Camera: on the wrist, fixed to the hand. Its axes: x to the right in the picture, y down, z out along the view.
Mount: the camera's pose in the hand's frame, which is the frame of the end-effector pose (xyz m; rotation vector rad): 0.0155 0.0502 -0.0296 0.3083 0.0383 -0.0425
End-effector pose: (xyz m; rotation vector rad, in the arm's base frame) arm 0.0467 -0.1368 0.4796 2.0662 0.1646 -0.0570
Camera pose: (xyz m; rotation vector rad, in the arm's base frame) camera 0.0683 -0.1331 0.5358 2.3724 0.2354 -0.0726
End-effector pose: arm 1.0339 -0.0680 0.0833 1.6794 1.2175 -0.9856
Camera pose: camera 1.0896 -0.0454 0.0881 1.9227 1.1752 -1.2217
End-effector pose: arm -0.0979 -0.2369 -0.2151 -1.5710 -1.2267 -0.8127
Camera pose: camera -0.0440 -0.2620 -0.2053 -1.2786 -1.2934 -0.6421
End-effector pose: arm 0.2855 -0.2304 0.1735 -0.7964 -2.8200 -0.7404
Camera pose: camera 0.2978 -0.2004 0.2244 -0.6644 -2.8241 -0.3078
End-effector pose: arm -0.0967 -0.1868 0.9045 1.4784 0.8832 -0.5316
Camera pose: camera -0.0535 -0.1514 0.9273 1.7561 0.8926 -0.6965
